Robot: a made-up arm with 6 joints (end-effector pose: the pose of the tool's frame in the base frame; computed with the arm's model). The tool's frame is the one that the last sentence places. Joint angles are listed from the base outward.
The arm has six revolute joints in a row. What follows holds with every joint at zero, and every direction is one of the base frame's. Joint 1 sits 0.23 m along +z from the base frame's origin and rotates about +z. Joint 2 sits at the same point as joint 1 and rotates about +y. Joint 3 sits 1.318 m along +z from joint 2 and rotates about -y. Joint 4 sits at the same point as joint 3 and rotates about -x. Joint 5 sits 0.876 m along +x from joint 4 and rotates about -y. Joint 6 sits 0.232 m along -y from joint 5 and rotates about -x. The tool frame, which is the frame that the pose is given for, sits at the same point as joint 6; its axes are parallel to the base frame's.
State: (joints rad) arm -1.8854 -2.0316 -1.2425 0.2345 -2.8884 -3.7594
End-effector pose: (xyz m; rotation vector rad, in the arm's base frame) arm -0.0284 0.6420 0.3036 0.0604 1.2945 0.6938
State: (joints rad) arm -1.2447 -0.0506 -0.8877 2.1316 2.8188 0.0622
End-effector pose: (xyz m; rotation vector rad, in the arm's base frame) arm 0.3302 -0.5912 1.0273 -0.1713 -1.0552 1.1523
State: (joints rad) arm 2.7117 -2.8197 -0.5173 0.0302 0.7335 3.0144
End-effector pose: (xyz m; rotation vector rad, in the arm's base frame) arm 1.0124 -0.2091 -0.3732 0.0812 -0.1280 -0.4437
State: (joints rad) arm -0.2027 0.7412 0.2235 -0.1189 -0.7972 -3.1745
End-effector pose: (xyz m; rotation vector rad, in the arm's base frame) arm 1.5576 -0.5553 0.7448 -2.2763 0.2366 1.7392
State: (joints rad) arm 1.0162 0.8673 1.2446 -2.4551 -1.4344 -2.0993
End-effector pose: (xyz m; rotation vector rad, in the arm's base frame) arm 0.8341 1.6873 1.2686 -0.2984 -2.2507 -0.0476
